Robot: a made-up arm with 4 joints.
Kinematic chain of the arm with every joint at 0, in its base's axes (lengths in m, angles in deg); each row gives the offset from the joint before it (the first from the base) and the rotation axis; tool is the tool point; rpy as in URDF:
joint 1: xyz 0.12 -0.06 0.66 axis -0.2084 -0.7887 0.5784
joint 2: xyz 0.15 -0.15 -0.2 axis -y
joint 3: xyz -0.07 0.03 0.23 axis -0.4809 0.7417 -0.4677
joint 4: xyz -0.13 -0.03 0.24 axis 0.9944 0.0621 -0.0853
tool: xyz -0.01 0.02 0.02 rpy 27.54 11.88 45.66
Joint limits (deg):
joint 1: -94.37..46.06
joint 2: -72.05..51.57
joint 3: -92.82..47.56
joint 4: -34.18..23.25
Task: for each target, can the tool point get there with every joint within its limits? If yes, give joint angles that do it. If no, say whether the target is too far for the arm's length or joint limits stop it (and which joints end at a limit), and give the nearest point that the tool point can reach.
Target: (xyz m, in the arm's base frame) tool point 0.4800 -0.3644 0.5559
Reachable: yes | joints -56.89 -40.05 27.50 5.33
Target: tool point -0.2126 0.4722 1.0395
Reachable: no: joint limits stop it (at a limit: joint 1, joint 2, joint 4) | nearest point -0.1516 0.0648 0.9753 | short by 0.417 m
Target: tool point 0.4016 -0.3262 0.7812
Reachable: yes | joints -48.72 -25.13 11.69 4.66
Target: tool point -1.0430 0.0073 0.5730
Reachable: no: too far | nearest point -0.3557 -0.1143 0.6851 | short by 0.707 m
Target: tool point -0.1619 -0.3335 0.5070
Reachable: yes | joints 1.46 41.96 -46.38 -27.35
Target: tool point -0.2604 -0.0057 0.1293
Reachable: no: joint limits stop it (at a limit: joint 2, joint 3, joint 4) | nearest point -0.2268 -0.2736 0.4556 | short by 0.424 m
